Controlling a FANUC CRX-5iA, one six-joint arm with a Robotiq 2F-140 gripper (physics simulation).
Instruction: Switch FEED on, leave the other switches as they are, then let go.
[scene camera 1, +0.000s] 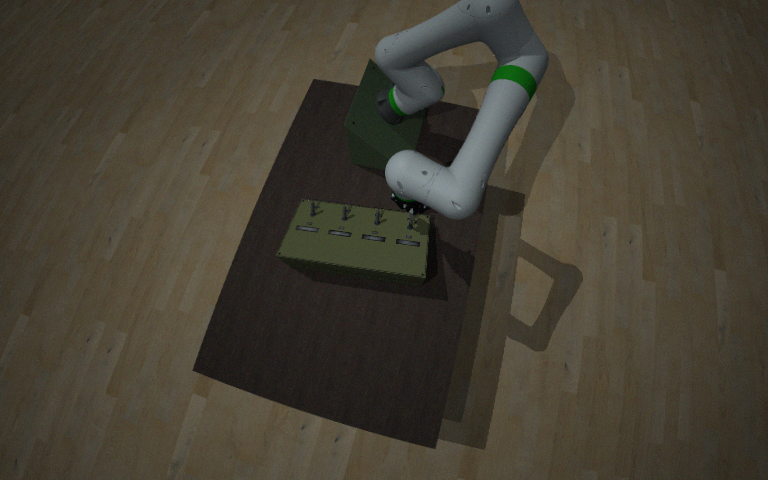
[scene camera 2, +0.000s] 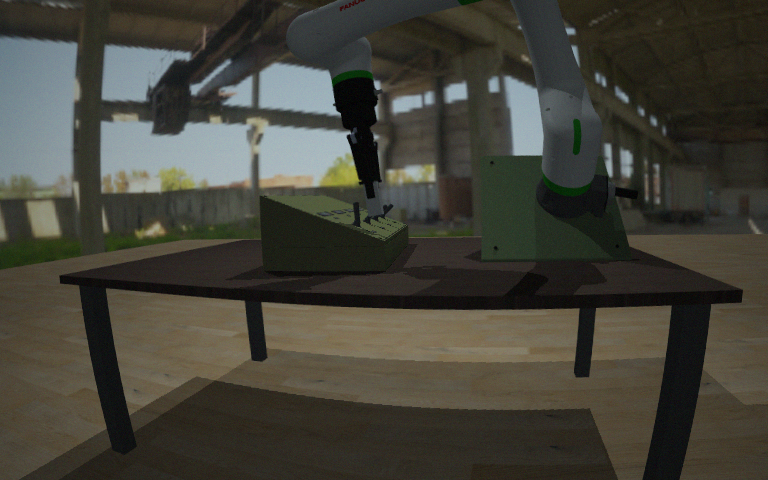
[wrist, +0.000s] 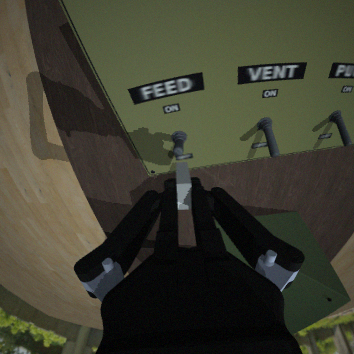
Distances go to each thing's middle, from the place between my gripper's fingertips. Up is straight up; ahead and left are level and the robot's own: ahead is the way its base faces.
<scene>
The green switch box (scene camera 1: 389, 250) is 150 mm ahead of my hand, 150 mm to the right of it and 30 mm below it.
</scene>
